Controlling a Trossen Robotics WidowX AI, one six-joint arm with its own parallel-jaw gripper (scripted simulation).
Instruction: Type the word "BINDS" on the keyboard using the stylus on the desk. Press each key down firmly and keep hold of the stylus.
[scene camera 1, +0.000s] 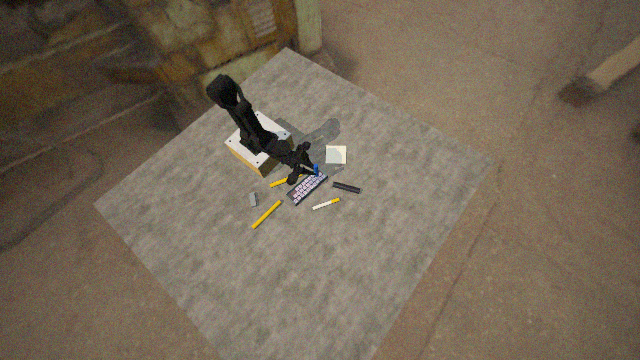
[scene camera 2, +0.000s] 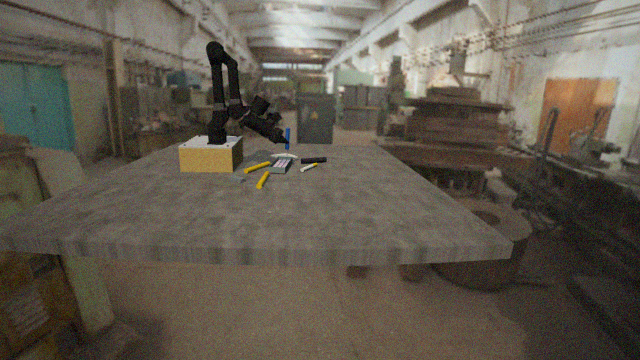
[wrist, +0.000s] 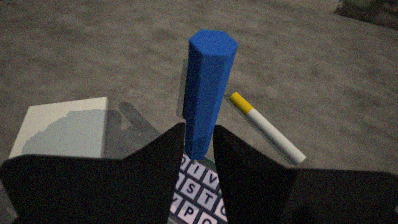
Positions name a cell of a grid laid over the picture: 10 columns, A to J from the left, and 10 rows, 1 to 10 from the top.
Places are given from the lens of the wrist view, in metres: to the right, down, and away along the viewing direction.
my gripper (wrist: F6): 0.00, 0.01, 0.11
blue stylus (wrist: F3): 0.00, -0.02, 0.06
